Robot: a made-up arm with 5 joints.
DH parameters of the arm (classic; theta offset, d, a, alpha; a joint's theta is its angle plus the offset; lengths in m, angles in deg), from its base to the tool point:
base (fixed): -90 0.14 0 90
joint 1: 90 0.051 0.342 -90
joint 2: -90 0.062 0.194 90
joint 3: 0 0.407 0.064 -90
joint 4: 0 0.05 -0.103 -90
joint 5: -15.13 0 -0.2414 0
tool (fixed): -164.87 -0.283 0 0
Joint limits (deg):
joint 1: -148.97..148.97
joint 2: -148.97..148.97
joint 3: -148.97..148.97
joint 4: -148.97..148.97
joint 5: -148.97..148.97
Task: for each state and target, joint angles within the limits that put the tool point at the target. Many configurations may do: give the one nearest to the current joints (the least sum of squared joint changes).
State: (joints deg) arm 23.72 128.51 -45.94 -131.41 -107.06
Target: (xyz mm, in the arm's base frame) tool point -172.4 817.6 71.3
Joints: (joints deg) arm 73.71 148.97 -79.61 -109.96 -143.92
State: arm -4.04 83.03 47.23 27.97 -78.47
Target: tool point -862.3 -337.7 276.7
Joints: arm -59.23 66.30 36.34 28.24 -59.37
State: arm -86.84 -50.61 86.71 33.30 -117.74
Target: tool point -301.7 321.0 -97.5
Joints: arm -50.90 -9.57 68.17 -1.85 -92.47
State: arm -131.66 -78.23 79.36 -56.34 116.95
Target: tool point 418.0 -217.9 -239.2
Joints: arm -134.58 -84.09 81.28 -64.04 110.43
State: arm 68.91 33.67 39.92 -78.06 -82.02
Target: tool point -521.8 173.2 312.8
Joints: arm 99.83 51.03 38.69 -71.46 -98.85
